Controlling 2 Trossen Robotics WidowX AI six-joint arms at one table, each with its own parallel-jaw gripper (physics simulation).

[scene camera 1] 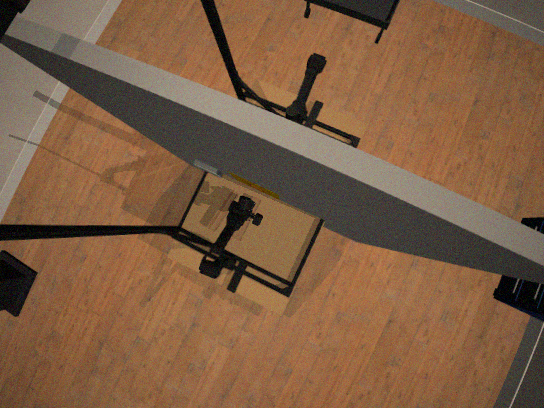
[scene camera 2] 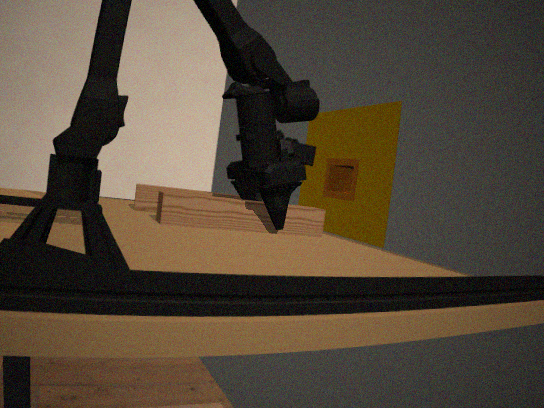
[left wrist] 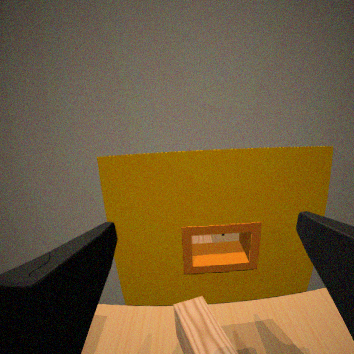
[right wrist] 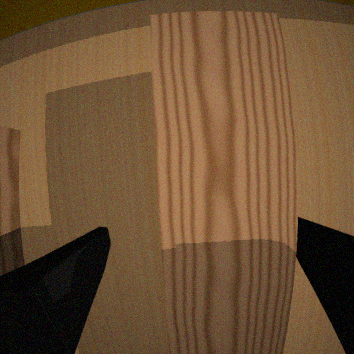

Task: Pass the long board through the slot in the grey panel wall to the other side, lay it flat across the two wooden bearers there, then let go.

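A wooden board (scene camera 2: 200, 212) (right wrist: 220, 150) stands on edge on the table before the grey panel wall (scene camera 1: 200, 95) (scene camera 2: 475, 150) (left wrist: 200, 75). My right gripper (scene camera 1: 244, 205) (scene camera 2: 270, 215) (right wrist: 199, 232) is open around it, one finger on each side; the right finger is very near its face. A second wooden piece (scene camera 2: 146, 197) (right wrist: 10, 170) lies parallel. Which is the long board is not clear. My left gripper (left wrist: 208, 227) is open and empty across the wall, facing the slot frame (scene camera 2: 340, 197) (left wrist: 187, 250). One bearer (left wrist: 202, 325) shows low in the left wrist view.
A yellow panel (scene camera 2: 375, 150) (left wrist: 150, 200) surrounds the slot on both sides of the wall. A black rail (scene camera 2: 300, 295) runs along the near table edge. The left arm (scene camera 1: 305, 85) stands beyond the wall. A small light grey block (scene camera 1: 206, 167) sits at the wall beside the table corner.
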